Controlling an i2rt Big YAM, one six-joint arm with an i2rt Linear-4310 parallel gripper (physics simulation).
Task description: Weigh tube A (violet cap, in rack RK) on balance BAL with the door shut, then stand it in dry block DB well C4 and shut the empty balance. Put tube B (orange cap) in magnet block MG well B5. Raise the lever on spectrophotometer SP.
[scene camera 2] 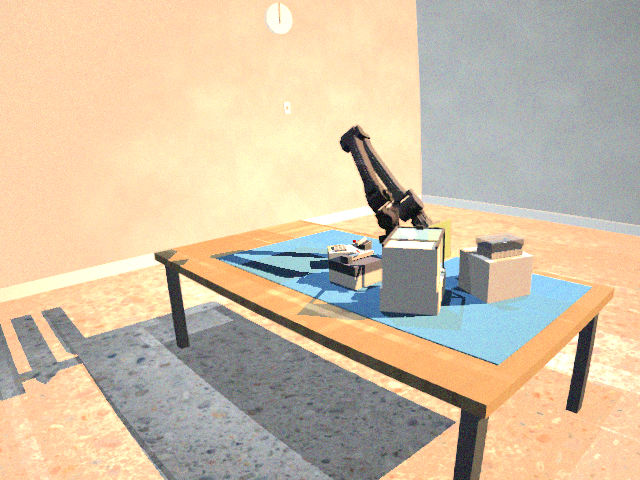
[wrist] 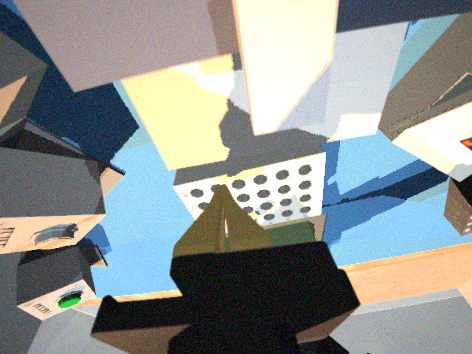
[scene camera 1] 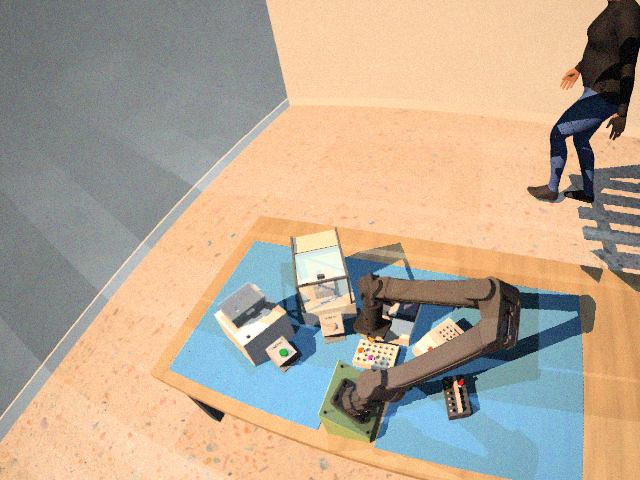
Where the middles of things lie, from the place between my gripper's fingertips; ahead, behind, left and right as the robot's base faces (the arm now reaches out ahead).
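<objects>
From my hand: SP instrument [scene camera 2: 355, 270], 4 cm to the right, 13 cm ahead, 1 cm above. Glass-box balance [scene camera 2: 413, 274], 15 cm ahead of my hand, 24 cm to the left, 7 cm above. Grey box instrument [scene camera 2: 497, 269], 9 cm behind my hand, 39 cm to the left, 5 cm above. By their middles, of these: SP instrument nearest to my hand, grey box instrument farthest from it.
</objects>
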